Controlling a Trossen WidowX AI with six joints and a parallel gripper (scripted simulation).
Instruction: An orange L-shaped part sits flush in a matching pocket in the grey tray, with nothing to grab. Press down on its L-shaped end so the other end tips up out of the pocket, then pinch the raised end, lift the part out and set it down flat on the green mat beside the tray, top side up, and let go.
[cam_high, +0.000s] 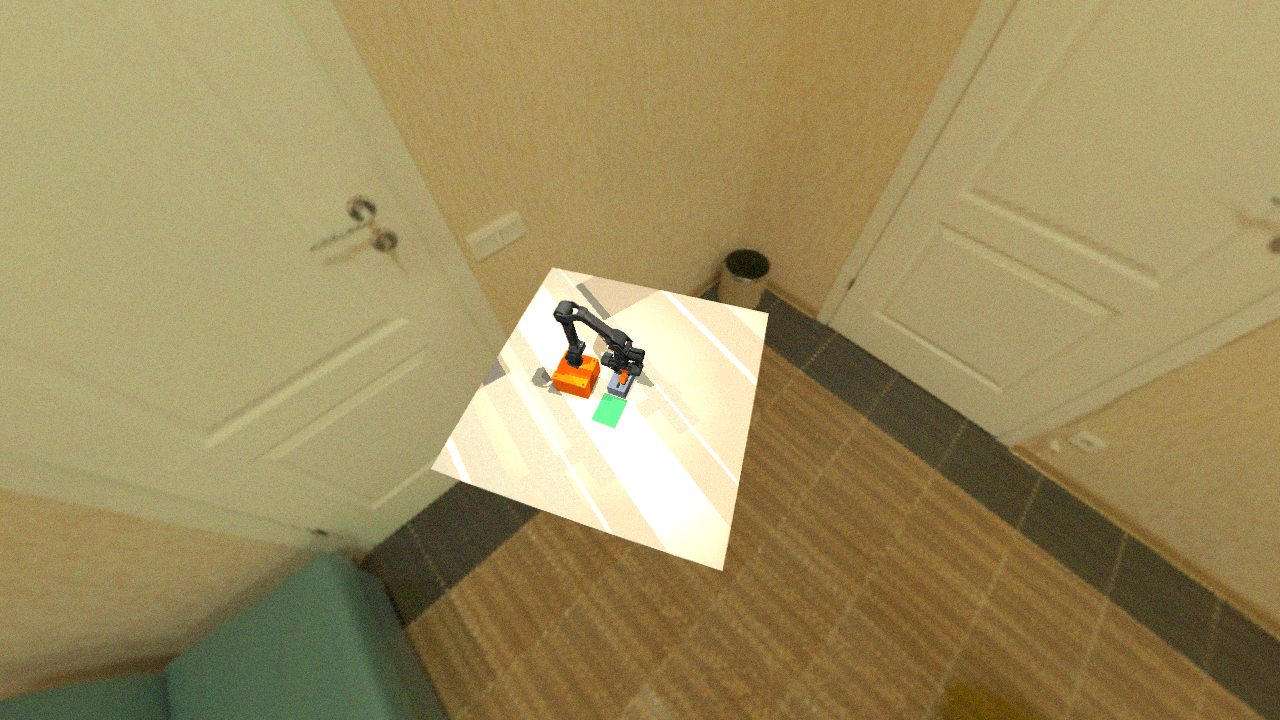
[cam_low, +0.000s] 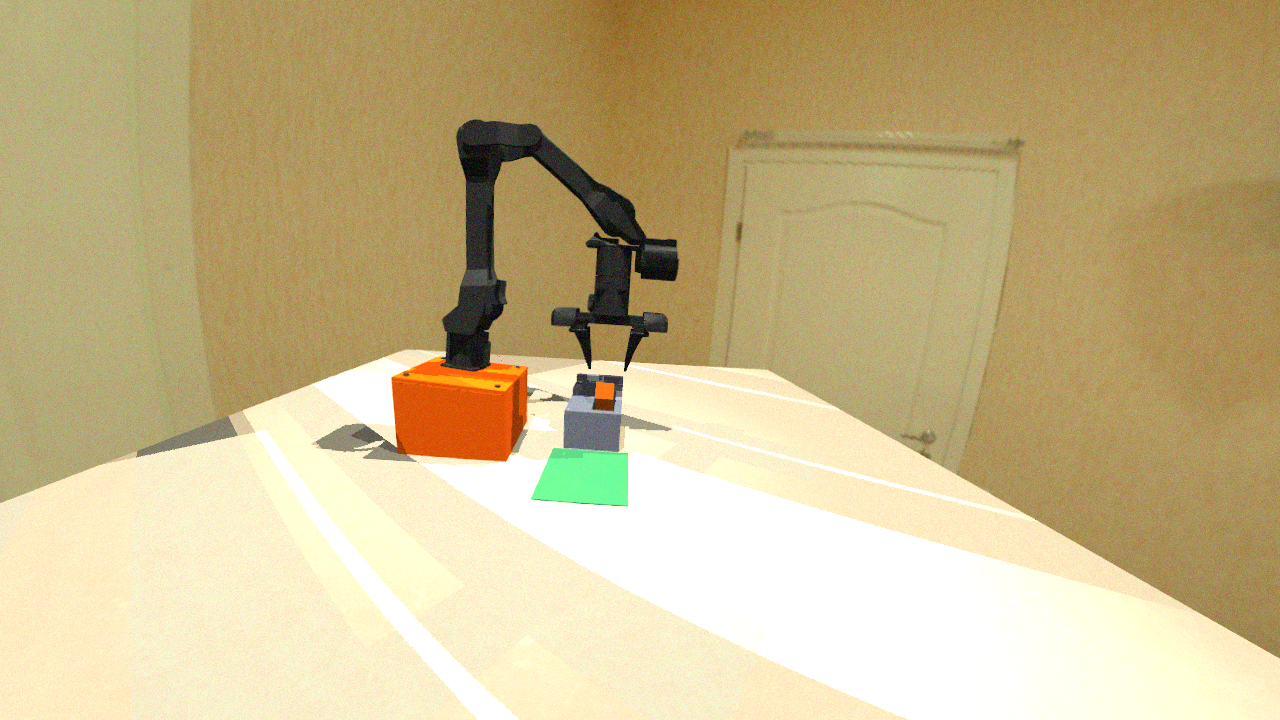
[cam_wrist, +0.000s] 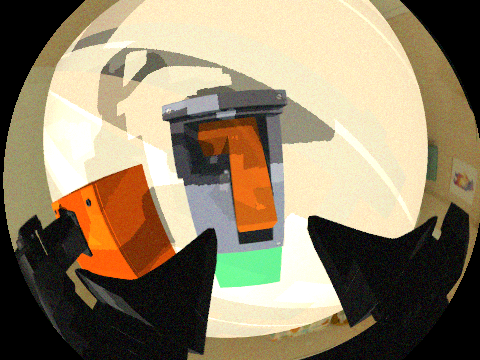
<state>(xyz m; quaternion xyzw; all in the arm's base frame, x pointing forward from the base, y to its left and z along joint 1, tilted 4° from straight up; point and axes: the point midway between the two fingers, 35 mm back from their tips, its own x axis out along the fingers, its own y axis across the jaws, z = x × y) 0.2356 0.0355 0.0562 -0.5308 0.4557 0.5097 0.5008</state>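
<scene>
Now: gripper tip 2 cm past the orange L-shaped part, 3 cm to the right of it and 8 cm above it. The rest, counted from my gripper tip: green mat 15 cm to the right, 13 cm below.
</scene>
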